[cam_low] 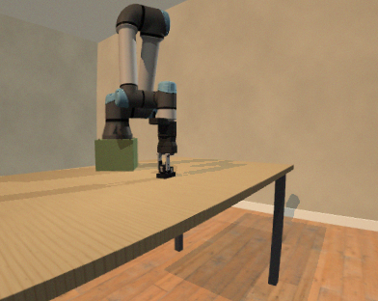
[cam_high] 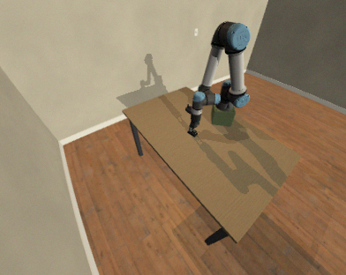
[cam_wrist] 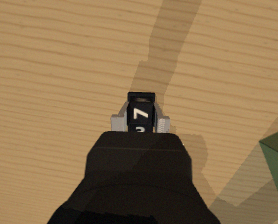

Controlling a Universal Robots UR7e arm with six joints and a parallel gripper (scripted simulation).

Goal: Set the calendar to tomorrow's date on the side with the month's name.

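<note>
Right now my hand is 4 cm above the black calendar tray and 2 cm to the right of it.
</note>
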